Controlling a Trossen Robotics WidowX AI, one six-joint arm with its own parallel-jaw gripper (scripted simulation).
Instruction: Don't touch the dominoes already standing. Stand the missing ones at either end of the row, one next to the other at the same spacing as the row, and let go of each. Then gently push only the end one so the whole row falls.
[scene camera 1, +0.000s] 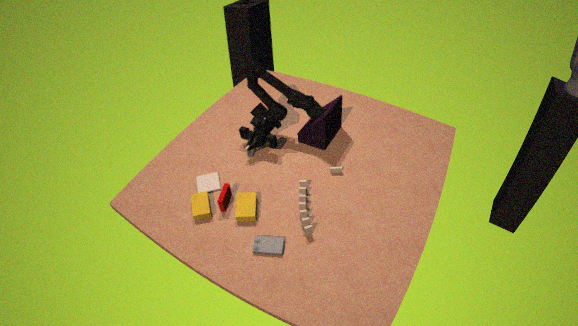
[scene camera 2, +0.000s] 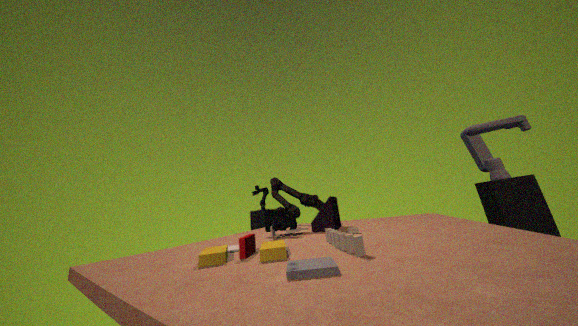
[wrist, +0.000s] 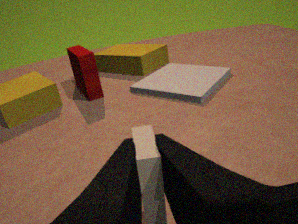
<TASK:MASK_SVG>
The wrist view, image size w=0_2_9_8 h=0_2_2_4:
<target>my gripper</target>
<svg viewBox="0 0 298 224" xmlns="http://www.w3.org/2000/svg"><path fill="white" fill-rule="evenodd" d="M133 137L122 140L122 143L118 145L116 151L110 156L108 163L104 164L104 167L98 171L89 185L82 190L80 196L74 198L72 204L68 205L68 208L63 210L60 216L57 216L56 220L52 221L52 224L141 224L141 189L136 164L136 145L134 145ZM154 135L156 136L158 151L161 153L162 172L164 172L164 193L176 224L298 224L298 181L297 183L279 186L261 184L258 181L247 179L246 176L239 176L238 173L231 171L231 169L222 168L221 165L198 155L192 149L184 147L184 145L173 140L172 137L164 135L164 133L156 133Z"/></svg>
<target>red block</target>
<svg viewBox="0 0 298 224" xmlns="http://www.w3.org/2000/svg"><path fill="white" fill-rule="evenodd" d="M67 48L74 79L76 79L78 88L84 93L86 99L94 101L104 97L102 96L100 75L98 75L93 52L90 52L88 48L80 47L80 45Z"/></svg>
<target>white tile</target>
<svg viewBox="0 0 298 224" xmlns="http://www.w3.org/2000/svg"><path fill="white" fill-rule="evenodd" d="M129 88L130 93L140 93L140 95L202 104L212 95L214 89L226 79L226 76L230 75L231 68L170 63Z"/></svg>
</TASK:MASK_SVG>
